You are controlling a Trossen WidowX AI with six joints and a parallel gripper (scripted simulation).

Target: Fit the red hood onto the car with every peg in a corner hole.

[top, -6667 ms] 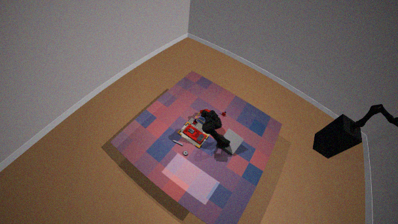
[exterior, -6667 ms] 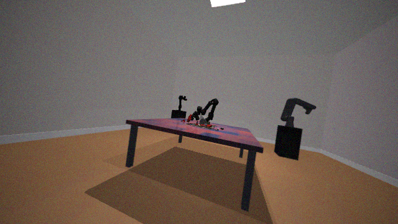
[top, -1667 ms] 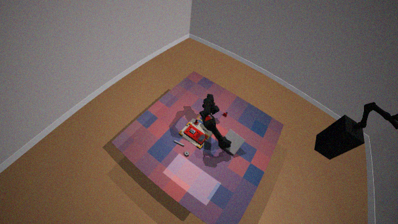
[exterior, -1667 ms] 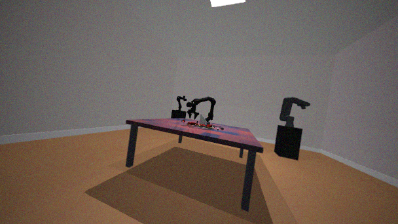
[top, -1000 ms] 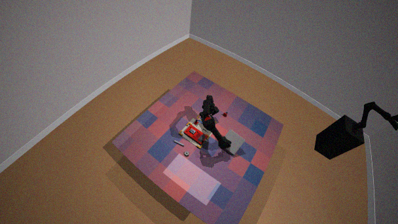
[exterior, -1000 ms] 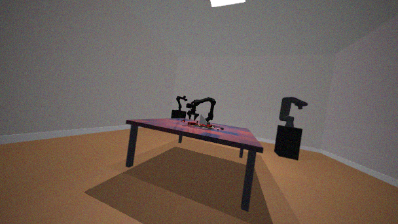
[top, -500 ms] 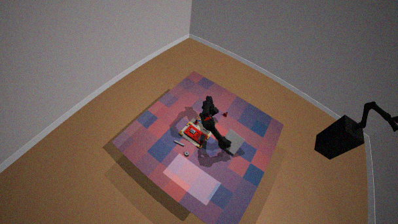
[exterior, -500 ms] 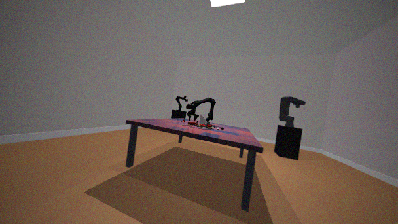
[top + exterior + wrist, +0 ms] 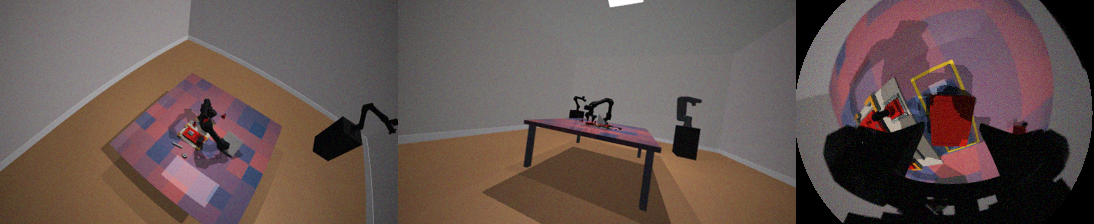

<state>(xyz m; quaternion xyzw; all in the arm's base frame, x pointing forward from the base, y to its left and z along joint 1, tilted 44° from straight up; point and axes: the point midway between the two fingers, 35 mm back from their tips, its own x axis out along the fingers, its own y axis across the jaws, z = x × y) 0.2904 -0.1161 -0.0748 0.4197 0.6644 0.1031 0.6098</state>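
My gripper tip is 20 mm above the red hood. Round my gripper tip: thin grey stick 60 mm ahead, 370 mm to the left, 20 mm below.
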